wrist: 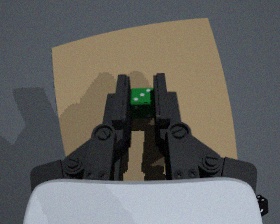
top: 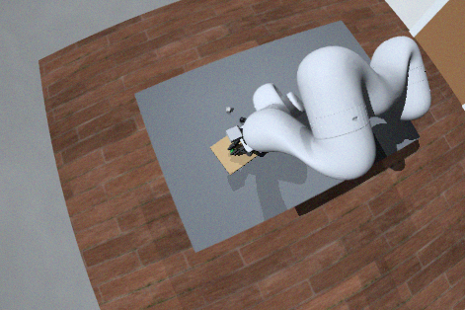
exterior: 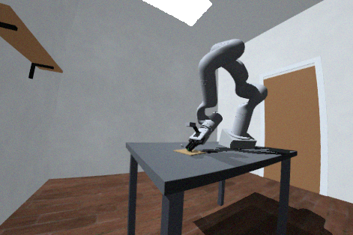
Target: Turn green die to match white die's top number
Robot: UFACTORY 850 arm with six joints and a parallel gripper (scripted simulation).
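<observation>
Now: hand 1 cm short of the green die and 1 cm above it. Also, from my hand: black die: 11 cm to the right, 8 cm behind, 2 cm below; then white die: 17 cm to the right, 5 cm behind, 2 cm below; then mat: 3 cm below.
</observation>
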